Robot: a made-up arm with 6 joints. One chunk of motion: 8 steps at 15 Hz.
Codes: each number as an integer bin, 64 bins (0 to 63) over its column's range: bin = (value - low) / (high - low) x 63, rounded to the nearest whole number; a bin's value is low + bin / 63 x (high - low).
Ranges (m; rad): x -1..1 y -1..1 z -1..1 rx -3.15..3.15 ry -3.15..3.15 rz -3.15..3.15
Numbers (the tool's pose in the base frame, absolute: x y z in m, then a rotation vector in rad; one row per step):
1: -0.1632 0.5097 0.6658 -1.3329 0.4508 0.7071
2: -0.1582 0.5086 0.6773 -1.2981 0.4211 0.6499
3: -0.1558 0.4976 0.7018 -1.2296 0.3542 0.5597
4: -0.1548 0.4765 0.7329 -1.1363 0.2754 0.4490
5: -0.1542 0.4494 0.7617 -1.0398 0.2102 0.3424
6: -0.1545 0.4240 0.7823 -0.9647 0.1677 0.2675
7: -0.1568 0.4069 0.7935 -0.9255 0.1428 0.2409
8: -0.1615 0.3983 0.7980 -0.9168 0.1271 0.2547
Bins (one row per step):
1: 26 48 52 18 36 39
2: 27 48 53 19 36 38
3: 27 47 54 19 35 37
4: 27 47 55 20 34 36
5: 27 46 55 21 34 35
6: 27 45 56 22 33 34
7: 27 44 56 22 33 34
8: 26 44 57 22 33 34

